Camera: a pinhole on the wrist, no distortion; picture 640 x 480 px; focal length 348.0 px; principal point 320.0 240.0 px. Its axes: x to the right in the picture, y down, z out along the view. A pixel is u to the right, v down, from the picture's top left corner.
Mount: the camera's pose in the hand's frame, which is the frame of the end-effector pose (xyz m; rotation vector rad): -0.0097 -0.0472 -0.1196 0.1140 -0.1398 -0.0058
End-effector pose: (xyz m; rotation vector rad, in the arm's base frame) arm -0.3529 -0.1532 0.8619 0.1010 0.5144 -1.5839
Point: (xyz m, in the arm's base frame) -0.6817 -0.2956 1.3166
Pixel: 371.0 24.9
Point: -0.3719 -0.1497 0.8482
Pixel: 419.0 401.6
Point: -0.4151 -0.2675 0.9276
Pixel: 545.1 226.9
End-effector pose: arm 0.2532 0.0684 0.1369 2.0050 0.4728 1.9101
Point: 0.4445 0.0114 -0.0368
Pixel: 198.8 300.0
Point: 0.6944 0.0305 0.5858
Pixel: outside the picture
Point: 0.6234 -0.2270 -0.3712
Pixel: 27.7 326.1
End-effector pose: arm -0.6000 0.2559 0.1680 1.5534 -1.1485 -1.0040
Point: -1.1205 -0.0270 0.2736
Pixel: 463.8 460.8
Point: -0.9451 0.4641 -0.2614
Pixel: 222.7 78.8
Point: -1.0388 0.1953 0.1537
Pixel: 348.8 368.4
